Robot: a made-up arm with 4 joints.
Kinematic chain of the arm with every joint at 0, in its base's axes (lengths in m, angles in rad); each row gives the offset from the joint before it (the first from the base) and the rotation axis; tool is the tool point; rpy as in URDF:
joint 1: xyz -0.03 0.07 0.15 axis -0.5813 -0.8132 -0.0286
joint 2: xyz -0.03 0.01 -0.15 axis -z
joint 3: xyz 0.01 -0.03 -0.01 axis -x
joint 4: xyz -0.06 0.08 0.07 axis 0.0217 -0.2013 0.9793
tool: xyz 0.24 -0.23 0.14 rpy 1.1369 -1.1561 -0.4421
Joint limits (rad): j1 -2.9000..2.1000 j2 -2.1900..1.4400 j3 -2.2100..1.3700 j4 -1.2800..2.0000
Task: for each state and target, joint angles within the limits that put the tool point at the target. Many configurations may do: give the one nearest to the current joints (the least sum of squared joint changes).
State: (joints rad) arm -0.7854 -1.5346 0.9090 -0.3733
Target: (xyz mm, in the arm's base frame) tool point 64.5 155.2 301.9
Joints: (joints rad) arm -0.9061 -1.5276 0.8023 -0.1806
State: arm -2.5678 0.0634 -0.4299 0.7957
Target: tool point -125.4 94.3 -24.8
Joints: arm -2.5646 0.2634 0.3918 -0.0626
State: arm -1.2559 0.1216 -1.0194 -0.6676
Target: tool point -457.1 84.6 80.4
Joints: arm -1.8882 0.0574 -1.2346 -0.5489
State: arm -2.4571 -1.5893 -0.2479 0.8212
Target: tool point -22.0 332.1 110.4
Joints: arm -2.9000 -1.1104 -0.2101 0.0182
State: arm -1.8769 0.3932 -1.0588 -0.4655
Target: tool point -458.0 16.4 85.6
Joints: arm -1.7013 0.3608 -1.1965 -0.5513
